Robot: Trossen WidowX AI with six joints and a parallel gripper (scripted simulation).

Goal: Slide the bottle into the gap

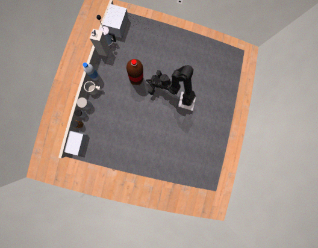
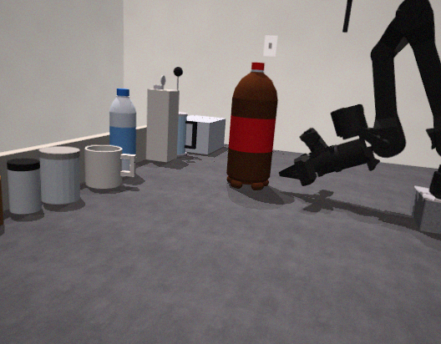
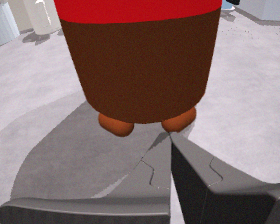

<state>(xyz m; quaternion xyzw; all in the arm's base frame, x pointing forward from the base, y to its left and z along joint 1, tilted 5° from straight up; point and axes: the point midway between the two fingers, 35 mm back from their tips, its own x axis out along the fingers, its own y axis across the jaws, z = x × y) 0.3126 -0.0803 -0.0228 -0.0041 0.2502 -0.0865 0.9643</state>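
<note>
My hand is 110 mm short of the brown cola bottle and 100 mm below it. Also, from my hand: white microwave-like box 390 mm ahead, 420 mm to the right; blue-capped water bottle 430 mm ahead, 60 mm to the left, 50 mm above; blue pitcher 400 mm ahead, 260 mm to the right, 80 mm above.
</note>
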